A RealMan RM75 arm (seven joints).
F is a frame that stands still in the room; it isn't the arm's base.
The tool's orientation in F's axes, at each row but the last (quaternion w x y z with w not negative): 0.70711 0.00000 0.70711 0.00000; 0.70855 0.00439 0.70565 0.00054; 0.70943 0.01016 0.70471 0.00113; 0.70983 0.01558 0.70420 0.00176
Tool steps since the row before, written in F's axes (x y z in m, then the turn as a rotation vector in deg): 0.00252 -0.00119 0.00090 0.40 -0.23 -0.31; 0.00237 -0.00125 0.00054 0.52 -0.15 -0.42; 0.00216 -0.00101 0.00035 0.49 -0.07 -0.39; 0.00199 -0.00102 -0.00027 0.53 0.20 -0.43
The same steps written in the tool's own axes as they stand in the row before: -0.00090 -0.00119 0.00252 0.31 -0.23 0.40; -0.00054 -0.00123 0.00238 0.42 -0.15 0.52; -0.00035 -0.00098 0.00218 0.39 -0.07 0.49; 0.00026 -0.00099 0.00201 0.44 0.20 0.52
